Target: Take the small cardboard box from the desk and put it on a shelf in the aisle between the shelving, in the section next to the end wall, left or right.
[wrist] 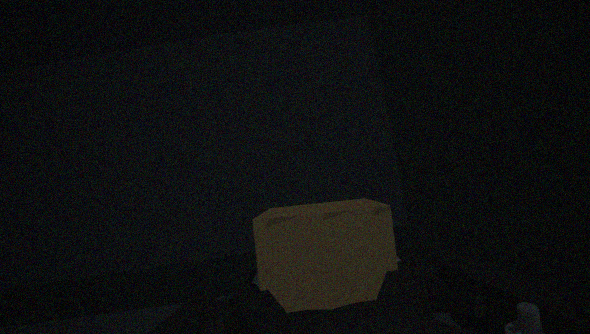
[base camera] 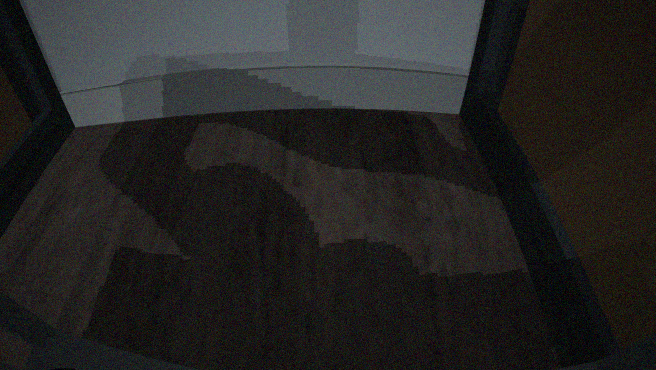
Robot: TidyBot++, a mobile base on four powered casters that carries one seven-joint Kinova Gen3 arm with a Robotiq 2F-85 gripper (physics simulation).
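Places are measured from the arm's base along level axes (x left, y back, z up), in centimetres.
Where they show: gripper, fingertip midpoint: point(wrist: 324, 268).
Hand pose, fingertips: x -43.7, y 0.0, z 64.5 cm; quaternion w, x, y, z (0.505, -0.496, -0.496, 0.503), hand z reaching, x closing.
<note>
After its pixels a point has its place.
The small cardboard box point(wrist: 325, 255) {x -38.7, y 0.1, z 66.7 cm} is tan and shows low in the wrist view, right of the middle. My gripper point(wrist: 324, 268) {x -43.7, y 0.0, z 64.5 cm} is shut on it; small bits of the fingertips show at its left and right edges, and the rest of the fingers is hidden or too dark. Dark uprights of the shelving stand on the left point(base camera: 26, 50) {x 57.6, y -55.0, z -19.0 cm} and right point(base camera: 496, 50) {x -25.8, y -62.3, z -23.2 cm} of the base camera view. The shelf boards cannot be made out in the dark wrist view. The gripper and box do not show in the base camera view.
The pale end wall point(base camera: 415, 30) {x -12.0, y -66.1, z -23.5 cm} crosses the aisle ahead. The brown wood floor point(base camera: 380, 210) {x -5.8, y -40.8, z -39.6 cm} and the wall carry stepped dark shadows. Dark low frames point(base camera: 537, 240) {x -26.2, y -33.0, z -35.6 cm} edge the floor, with brown surfaces beyond. A small pale object point(wrist: 528, 317) shows at the wrist view's lower right.
</note>
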